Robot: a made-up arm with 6 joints.
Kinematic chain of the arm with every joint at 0, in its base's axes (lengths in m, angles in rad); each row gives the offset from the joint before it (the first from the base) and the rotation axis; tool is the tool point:
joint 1: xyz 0 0 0.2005 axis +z
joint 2: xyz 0 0.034 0 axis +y
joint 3: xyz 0 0 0.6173 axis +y
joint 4: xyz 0 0 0.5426 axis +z
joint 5: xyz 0 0 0 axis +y
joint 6: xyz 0 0 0.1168 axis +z
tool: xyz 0 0 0
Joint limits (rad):
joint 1: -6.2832..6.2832
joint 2: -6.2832..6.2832
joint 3: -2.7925..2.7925
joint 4: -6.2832..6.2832
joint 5: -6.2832..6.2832
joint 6: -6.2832..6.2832
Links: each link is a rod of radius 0.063 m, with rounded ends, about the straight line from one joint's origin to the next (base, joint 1, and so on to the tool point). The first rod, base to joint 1, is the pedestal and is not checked.
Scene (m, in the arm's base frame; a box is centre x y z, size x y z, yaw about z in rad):
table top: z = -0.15
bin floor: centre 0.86 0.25 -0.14 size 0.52 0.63 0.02 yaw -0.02
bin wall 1: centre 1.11 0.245 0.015 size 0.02 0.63 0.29 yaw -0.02
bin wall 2: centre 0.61 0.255 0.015 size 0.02 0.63 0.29 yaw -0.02
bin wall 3: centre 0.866 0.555 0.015 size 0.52 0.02 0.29 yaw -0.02
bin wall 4: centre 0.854 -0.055 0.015 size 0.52 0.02 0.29 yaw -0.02
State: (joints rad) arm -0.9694 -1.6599 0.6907 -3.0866 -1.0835 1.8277
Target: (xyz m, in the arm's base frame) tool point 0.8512 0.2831 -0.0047
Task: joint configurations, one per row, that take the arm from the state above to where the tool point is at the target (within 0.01 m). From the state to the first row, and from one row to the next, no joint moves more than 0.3 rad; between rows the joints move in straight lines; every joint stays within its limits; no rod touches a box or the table.
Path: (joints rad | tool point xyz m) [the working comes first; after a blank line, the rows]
Joints at the target: 0.2663 1.0595 1.3205 -2.9776 -0.9163 1.8277
Straight joint move there: clear.

1: -0.8458 -1.3880 0.7537 -3.0757 -1.0668 1.8277 | -0.5529 0.6855 0.8557
2: -0.7223 -1.1160 0.8167 -3.0648 -1.0501 1.8277 | -0.4489 0.4512 1.0755
3: -0.5987 -0.8441 0.8796 -3.0539 -1.0333 1.8277 | -0.2568 0.2270 1.2091
4: -0.4751 -0.5721 0.9426 -3.0430 -1.0166 1.8277 | -0.0007 0.0496 1.2468
5: -0.3516 -0.3002 1.0056 -3.0321 -0.9999 1.8277 | 0.2825 -0.0560 1.1880
6: -0.2280 -0.0283 1.0686 -3.0212 -0.9832 1.8277 | 0.5512 -0.0810 1.0416
7: -0.1044 0.2437 1.1316 -3.0103 -0.9664 1.8277 | 0.7655 -0.0334 0.8244
8: 0.0192 0.5156 1.1945 -2.9994 -0.9497 1.8277 | 0.8949 0.0647 0.5597
9: 0.1427 0.7876 1.2575 -2.9885 -0.9330 1.8277 | 0.9233 0.1815 0.2740
10: 0.2663 1.0595 1.3205 -2.9776 -0.9163 1.8277 | 0.8512 0.2831 -0.0047

